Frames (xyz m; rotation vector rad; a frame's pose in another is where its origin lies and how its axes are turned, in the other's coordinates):
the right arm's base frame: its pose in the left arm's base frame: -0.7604 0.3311 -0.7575 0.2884 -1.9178 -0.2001
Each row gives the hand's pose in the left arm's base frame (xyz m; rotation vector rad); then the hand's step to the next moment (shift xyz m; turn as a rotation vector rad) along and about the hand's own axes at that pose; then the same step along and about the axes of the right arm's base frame.
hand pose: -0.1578 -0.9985 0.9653 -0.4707 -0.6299 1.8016
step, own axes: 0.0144 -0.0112 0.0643 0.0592 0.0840 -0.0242
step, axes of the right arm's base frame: 0.0613 0.0236 0.0122 -0.0539 0.0257 0.0871
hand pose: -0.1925 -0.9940 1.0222 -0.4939 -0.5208 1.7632
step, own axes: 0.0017 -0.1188 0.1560 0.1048 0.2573 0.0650
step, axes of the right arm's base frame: 0.1696 0.0675 -0.0717 -0.0136 0.0345 0.2829
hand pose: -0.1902 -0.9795 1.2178 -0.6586 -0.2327 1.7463
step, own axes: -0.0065 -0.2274 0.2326 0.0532 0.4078 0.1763
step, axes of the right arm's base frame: 0.2190 0.1738 -0.1664 0.0983 -0.0055 0.4365
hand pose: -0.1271 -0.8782 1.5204 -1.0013 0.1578 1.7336
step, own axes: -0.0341 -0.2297 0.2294 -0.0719 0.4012 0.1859
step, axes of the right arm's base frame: 0.1424 0.2495 -0.1550 0.2036 -0.0597 0.3945
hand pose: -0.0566 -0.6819 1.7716 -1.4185 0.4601 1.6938
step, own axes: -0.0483 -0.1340 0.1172 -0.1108 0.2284 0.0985
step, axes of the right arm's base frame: 0.0445 0.1646 -0.0703 0.1800 -0.0470 0.1989
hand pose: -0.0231 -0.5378 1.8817 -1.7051 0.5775 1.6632
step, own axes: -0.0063 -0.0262 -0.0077 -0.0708 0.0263 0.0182
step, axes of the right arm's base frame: -0.0023 0.0110 -0.0257 0.0764 0.0083 0.0115
